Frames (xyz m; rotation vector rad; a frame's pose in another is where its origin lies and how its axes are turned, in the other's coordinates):
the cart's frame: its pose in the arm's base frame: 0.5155 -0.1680 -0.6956 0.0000 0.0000 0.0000
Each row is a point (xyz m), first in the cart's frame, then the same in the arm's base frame.
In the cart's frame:
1: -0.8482 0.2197 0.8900
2: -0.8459 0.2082 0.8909
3: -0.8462 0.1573 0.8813
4: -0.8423 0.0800 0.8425
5: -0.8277 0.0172 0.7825
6: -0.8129 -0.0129 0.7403
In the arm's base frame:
1: -0.3327 0.0517 0.1944
2: -0.3304 0.0402 0.1953
3: -0.3307 -0.0107 0.1857
4: -0.3268 -0.0880 0.1469
5: -0.3122 -0.1508 0.0869
6: -0.2974 -0.1809 0.0447

